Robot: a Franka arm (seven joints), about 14 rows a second.
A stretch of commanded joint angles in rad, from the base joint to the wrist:
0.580, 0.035, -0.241, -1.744, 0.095, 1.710, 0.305
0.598, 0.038, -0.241, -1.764, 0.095, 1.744, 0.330
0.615, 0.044, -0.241, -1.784, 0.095, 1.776, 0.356
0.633, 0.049, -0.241, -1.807, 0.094, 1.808, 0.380
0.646, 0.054, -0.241, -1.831, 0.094, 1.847, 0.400
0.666, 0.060, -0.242, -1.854, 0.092, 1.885, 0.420
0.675, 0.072, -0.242, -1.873, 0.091, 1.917, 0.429
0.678, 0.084, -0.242, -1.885, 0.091, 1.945, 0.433
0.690, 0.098, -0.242, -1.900, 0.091, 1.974, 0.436
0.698, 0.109, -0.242, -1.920, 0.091, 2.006, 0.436
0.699, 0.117, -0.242, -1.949, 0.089, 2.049, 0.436
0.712, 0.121, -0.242, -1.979, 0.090, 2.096, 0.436
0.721, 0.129, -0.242, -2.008, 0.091, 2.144, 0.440
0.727, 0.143, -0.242, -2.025, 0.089, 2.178, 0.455
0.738, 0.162, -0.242, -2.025, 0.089, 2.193, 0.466
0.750, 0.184, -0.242, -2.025, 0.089, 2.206, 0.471
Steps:
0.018, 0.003, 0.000, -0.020, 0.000, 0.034, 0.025
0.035, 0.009, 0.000, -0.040, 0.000, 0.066, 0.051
0.053, 0.014, 0.000, -0.063, -0.001, 0.098, 0.075
0.066, 0.019, 0.000, -0.087, -0.001, 0.137, 0.095
0.086, 0.025, -0.001, -0.110, -0.003, 0.175, 0.115
0.095, 0.037, -0.001, -0.129, -0.004, 0.207, 0.124
0.098, 0.049, -0.001, -0.141, -0.004, 0.235, 0.128
0.110, 0.063, -0.001, -0.156, -0.004, 0.264, 0.131
0.118, 0.074, -0.001, -0.176, -0.004, 0.296, 0.131
0.119, 0.082, -0.001, -0.205, -0.006, 0.339, 0.131
0.132, 0.086, -0.001, -0.235, -0.005, 0.386, 0.131
0.141, 0.094, -0.001, -0.264, -0.004, 0.434, 0.135
0.147, 0.108, -0.001, -0.281, -0.006, 0.468, 0.150
0.158, 0.127, -0.001, -0.281, -0.006, 0.483, 0.161
0.170, 0.149, -0.001, -0.281, -0.006, 0.496, 0.166

